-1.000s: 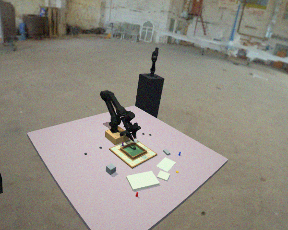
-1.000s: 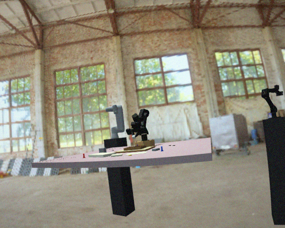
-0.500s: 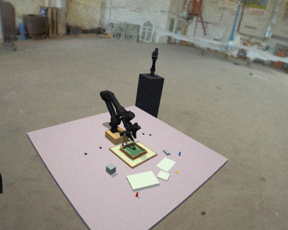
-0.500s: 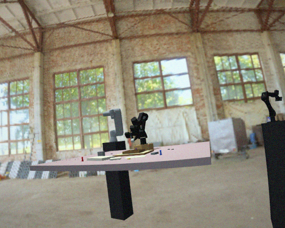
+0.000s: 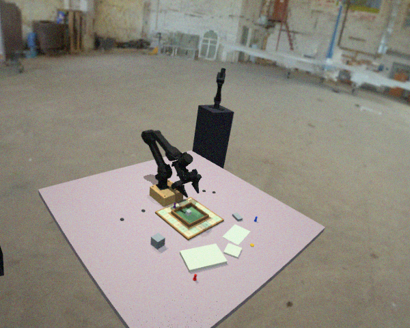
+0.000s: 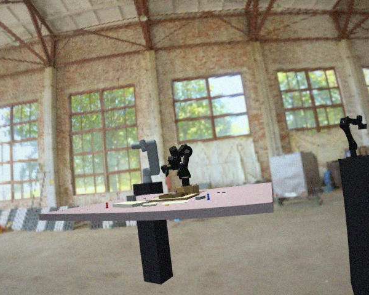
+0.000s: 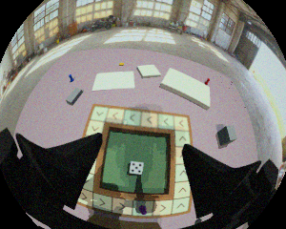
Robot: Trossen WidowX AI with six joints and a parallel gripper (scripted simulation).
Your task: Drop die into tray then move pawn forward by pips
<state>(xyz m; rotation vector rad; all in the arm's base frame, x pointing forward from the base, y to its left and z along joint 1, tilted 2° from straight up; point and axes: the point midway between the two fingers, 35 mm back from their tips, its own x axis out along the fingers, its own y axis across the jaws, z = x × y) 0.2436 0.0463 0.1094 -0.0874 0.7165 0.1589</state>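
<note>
Right now the purple pawn is 11 cm behind my gripper tip, 4 cm to the right of it and 13 cm below it. The rest, counted from my gripper tip: yellow token 35 cm ahead, 18 cm to the left, 15 cm below; then grey cube 13 cm ahead, 27 cm to the right, 13 cm below; then white die 2 cm behind, 13 cm below.
</note>
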